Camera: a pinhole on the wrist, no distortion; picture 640 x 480 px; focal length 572.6 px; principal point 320.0 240.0 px. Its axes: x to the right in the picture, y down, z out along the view. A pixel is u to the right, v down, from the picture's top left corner.
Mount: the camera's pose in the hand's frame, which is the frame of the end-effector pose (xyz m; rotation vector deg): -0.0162 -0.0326 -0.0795 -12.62 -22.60 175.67
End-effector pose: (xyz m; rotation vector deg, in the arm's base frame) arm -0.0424 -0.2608 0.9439 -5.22 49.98 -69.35
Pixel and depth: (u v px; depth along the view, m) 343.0 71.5 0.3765
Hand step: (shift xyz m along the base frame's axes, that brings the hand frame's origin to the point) 0.1720 -0.0525 0.2633
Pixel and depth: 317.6 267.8 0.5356
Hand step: 0.1126 -0.1572 0.4360
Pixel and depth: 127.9 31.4 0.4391
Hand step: 0.2606 -0.2076 0.2347
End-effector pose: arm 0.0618 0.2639 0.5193 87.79 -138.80 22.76
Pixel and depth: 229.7 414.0 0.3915
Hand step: 0.2148 -0.1868 -0.2362
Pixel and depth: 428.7 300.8 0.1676
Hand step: 0.1070 -0.0016 -0.0839
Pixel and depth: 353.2 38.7 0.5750
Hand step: 0.0015 -0.0679 -0.5298
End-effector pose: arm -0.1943 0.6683 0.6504 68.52 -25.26 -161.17
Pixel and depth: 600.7 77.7 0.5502
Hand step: -0.0697 0.1673 0.5472
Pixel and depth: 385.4 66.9 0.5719
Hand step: -0.2465 0.1495 0.4426
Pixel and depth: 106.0 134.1 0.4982
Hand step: -0.3811 0.1665 0.2043
